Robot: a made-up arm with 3 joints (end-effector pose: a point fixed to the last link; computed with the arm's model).
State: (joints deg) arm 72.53 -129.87 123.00
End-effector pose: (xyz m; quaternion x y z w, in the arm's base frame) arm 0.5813 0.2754 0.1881 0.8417 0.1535 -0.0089 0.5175
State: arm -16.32 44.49 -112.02
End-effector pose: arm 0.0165 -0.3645 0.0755 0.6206 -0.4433 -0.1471 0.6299
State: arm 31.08 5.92 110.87
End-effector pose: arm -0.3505 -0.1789 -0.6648 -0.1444 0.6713 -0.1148 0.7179
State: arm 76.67 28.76 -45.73
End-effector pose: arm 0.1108 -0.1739 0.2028 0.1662 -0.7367 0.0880 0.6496
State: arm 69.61 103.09 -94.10
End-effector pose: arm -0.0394 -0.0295 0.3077 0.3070 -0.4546 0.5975 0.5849
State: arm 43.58 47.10 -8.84
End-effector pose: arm 0.2908 -0.1036 -0.1967 0.0625 -0.2312 0.1119 0.9644
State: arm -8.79 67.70 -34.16
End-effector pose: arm 0.0474 0.0627 -0.2579 0.3759 0.0731 0.2351 0.8933
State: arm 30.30 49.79 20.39
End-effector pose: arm 0.1809 -0.1414 -0.4669 -0.0594 0.0780 0.1172 0.9883
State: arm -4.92 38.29 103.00
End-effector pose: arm -0.5433 -0.3864 -0.4803 -0.3334 0.7513 0.1782 0.5409
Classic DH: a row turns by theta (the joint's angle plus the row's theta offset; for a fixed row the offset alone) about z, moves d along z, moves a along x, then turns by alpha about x. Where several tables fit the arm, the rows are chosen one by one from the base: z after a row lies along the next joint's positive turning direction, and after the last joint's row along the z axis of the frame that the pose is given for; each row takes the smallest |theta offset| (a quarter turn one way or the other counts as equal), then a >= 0, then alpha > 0; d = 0 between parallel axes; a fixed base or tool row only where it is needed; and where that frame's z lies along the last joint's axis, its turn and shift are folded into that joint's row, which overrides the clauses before.
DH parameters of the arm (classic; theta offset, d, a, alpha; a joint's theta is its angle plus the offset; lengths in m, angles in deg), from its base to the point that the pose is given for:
base (fixed): -15.47 0.043 -0.0839 99.69
joint 1: 0 0.0707 0.0233 -99.69
joint 2: 15.05 -0.2292 -0.2534 -67.72
joint 3: 4.35 -0.1397 0.3585 94.87
tool (fixed): -31.84 -0.1969 0 0

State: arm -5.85 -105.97 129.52
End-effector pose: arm -0.0085 0.5975 -0.3522 0.6062 0.6895 -0.3248 0.2274
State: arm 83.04 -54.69 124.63
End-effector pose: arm 0.3957 0.2058 -0.4649 0.3537 0.3244 -0.1589 0.8628
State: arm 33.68 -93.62 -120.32
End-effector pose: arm -0.3123 0.2267 -0.0352 0.2173 0.8050 0.5312 0.1503
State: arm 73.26 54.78 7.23
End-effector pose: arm 0.3916 -0.2029 -0.0702 -0.1584 -0.3278 0.0902 0.9270
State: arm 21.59 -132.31 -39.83
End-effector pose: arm -0.1880 -0.0902 -0.2446 -0.0607 0.4144 0.9078 0.0211
